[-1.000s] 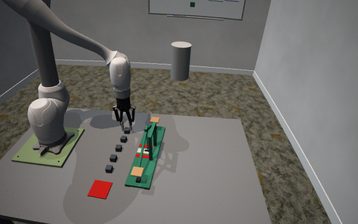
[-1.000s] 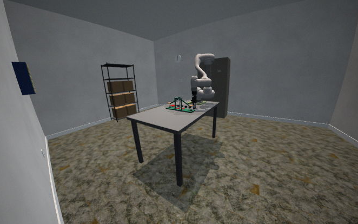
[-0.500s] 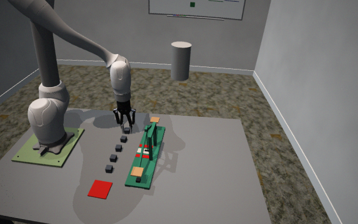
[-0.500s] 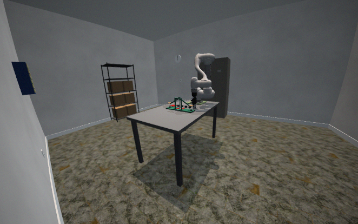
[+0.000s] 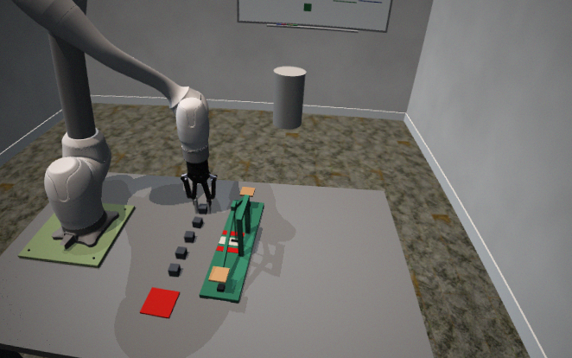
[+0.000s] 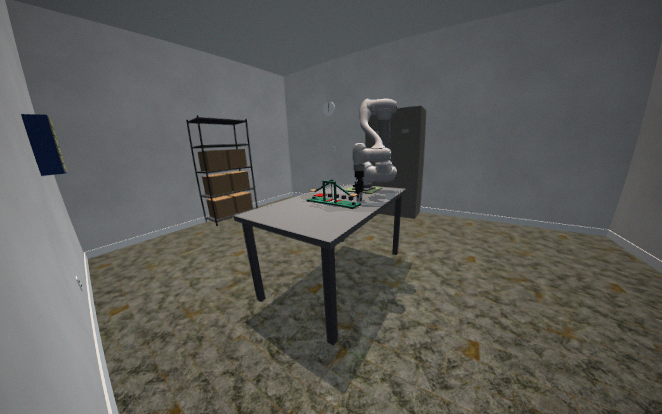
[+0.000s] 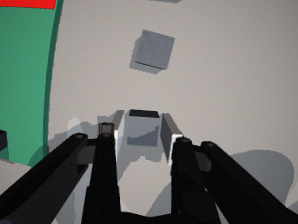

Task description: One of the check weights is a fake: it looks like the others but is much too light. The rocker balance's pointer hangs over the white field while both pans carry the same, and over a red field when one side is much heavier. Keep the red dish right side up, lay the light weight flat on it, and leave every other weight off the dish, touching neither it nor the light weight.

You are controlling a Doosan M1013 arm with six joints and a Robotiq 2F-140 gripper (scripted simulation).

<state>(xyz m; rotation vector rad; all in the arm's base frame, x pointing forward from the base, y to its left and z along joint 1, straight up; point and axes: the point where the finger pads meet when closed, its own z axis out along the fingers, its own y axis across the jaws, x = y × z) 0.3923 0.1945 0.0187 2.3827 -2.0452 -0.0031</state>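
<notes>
My hand is 20 mm above the dark weight. Round my hand: green rocker balance (180 mm ahead, 150 mm to the right, 60 mm above); then red dish (420 mm to the right, 30 mm below, 20 mm ahead).
</notes>
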